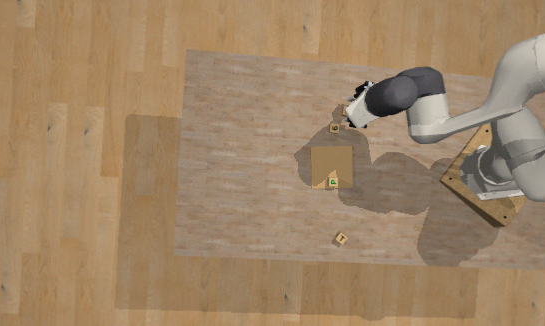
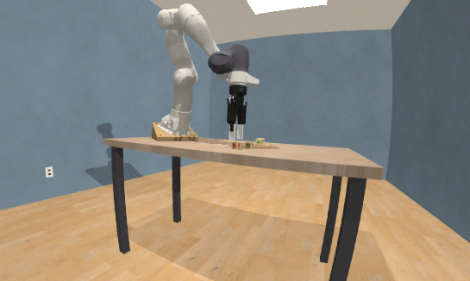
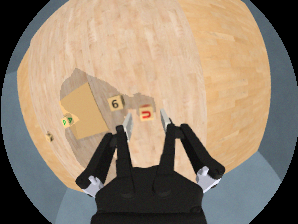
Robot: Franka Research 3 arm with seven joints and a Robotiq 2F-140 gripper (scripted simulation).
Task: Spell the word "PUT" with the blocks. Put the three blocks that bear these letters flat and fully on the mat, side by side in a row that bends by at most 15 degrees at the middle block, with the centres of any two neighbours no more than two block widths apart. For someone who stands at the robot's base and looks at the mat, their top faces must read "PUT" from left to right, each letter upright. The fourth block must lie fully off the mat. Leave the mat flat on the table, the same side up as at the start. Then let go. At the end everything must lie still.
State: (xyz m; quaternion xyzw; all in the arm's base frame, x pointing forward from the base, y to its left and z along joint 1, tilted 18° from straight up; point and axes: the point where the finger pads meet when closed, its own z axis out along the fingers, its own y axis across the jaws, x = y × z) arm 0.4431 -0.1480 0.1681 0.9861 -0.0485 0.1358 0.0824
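Now: the red U block 60 mm below my hand. The rest, counted from my hand: green P block: 40 mm ahead, 240 mm to the left, 50 mm below; block marked 6: 40 mm ahead, 60 mm to the left, 60 mm below; tan mat: 40 mm ahead, 190 mm to the left, 70 mm below.
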